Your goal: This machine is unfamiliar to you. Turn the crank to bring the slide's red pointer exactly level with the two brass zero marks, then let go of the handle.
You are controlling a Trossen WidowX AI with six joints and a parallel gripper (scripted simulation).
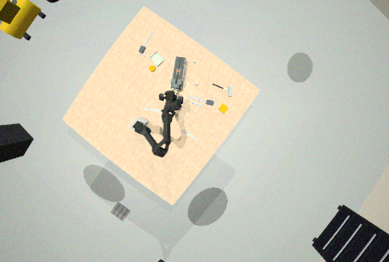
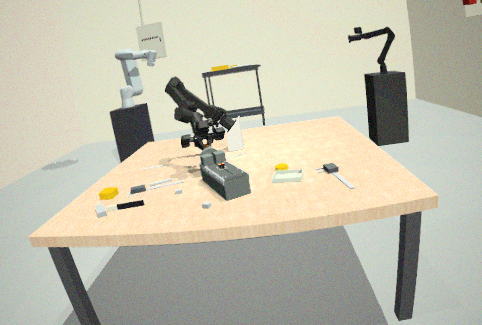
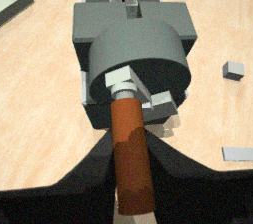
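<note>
Now: gripper tip 2 cm below the crank. From my gripper tip the other things lie so: red pointer (16 cm ahead, 8 cm to the left, 1 cm below); brown crank handle (1 cm behind, 1 cm to the right, 3 cm above); yellow disc (4 cm ahead, 28 cm to the left, 8 cm below).
</note>
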